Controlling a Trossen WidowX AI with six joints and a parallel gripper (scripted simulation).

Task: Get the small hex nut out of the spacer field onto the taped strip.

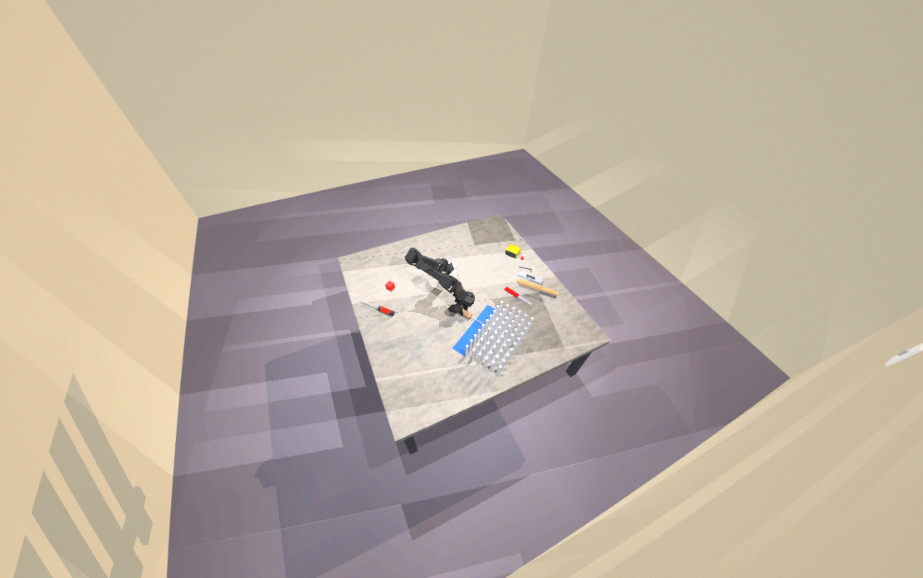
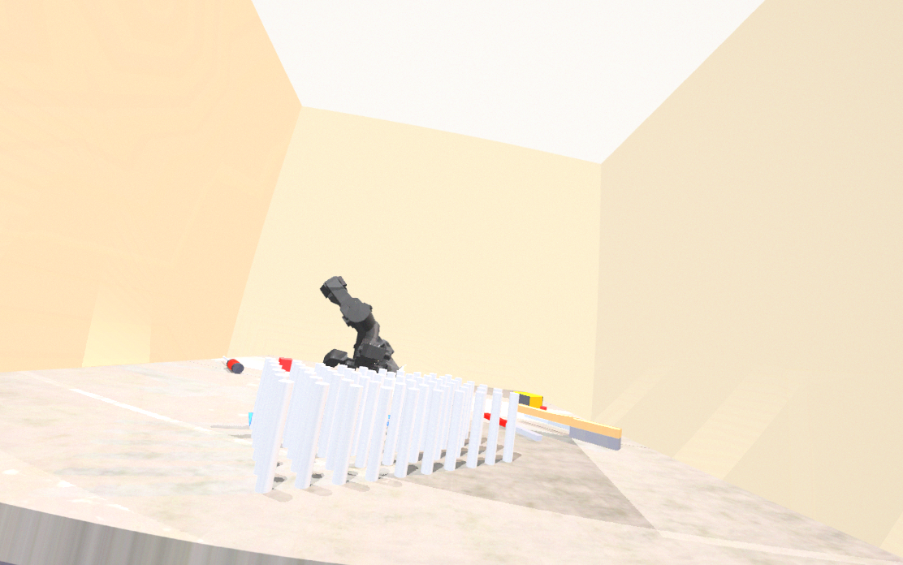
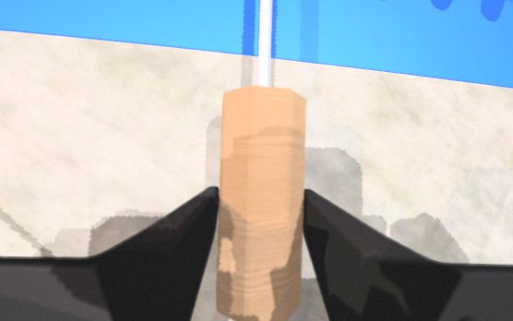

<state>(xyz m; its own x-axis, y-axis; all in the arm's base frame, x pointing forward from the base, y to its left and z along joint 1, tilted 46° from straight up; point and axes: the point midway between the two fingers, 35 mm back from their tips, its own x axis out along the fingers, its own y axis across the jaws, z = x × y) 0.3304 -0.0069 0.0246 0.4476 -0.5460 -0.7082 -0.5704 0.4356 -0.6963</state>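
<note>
Right now the tool with pale metal rod is 9 cm ahead of my gripper tip and 6 cm to the left of it. Round my gripper tip: red-handled tool 2 cm behind, 38 cm to the left, 1 cm below; then blue taped strip 11 cm ahead, 3 cm to the left, 2 cm below; then red block 34 cm behind, 38 cm to the right.
</note>
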